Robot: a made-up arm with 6 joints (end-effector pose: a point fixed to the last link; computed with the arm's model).
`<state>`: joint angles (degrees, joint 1 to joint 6).
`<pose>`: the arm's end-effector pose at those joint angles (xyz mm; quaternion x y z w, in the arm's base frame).
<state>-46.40 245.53 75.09 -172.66 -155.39 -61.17</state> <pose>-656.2 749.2 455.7 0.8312 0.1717 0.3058 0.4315</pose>
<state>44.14 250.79 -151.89 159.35 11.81 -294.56</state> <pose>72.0 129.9 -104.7 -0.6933 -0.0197 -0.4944 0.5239</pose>
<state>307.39 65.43 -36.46 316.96 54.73 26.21</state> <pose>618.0 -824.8 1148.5 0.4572 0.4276 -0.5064 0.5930</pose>
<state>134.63 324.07 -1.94 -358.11 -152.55 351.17</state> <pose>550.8 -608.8 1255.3 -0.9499 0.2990 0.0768 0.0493</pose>
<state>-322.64 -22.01 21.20 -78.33 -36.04 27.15</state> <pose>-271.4 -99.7 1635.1 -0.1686 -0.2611 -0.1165 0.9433</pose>
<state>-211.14 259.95 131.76 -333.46 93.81 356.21</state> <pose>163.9 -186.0 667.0 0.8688 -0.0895 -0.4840 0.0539</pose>
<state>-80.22 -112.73 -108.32 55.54 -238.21 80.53</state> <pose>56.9 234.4 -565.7 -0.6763 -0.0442 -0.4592 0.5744</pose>
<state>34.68 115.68 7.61 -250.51 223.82 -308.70</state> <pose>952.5 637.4 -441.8 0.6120 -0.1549 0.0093 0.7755</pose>
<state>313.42 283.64 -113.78 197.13 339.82 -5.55</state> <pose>-345.1 430.9 -394.8 -0.8722 0.4798 0.0606 0.0730</pose>
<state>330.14 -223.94 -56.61 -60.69 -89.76 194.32</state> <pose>1063.8 -483.6 -93.9 0.1173 0.4952 0.8452 0.1633</pose>
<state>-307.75 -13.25 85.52 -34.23 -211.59 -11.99</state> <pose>273.8 373.7 1048.6 0.3228 -0.8554 0.3319 0.2322</pose>
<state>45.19 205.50 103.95 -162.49 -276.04 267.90</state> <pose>-641.9 -629.3 6.6 -0.2912 -0.8648 0.4086 0.0184</pose>
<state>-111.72 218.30 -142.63 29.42 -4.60 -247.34</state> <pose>-96.6 -333.4 -106.3 0.4587 -0.3639 0.2006 0.7855</pose>
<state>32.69 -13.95 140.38 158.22 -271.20 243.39</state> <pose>346.0 303.0 527.0 -0.0898 0.3531 0.7294 0.5790</pose>
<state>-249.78 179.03 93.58 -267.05 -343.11 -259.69</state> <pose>211.3 -751.3 -420.2 0.5360 0.4454 -0.4254 0.5774</pose>
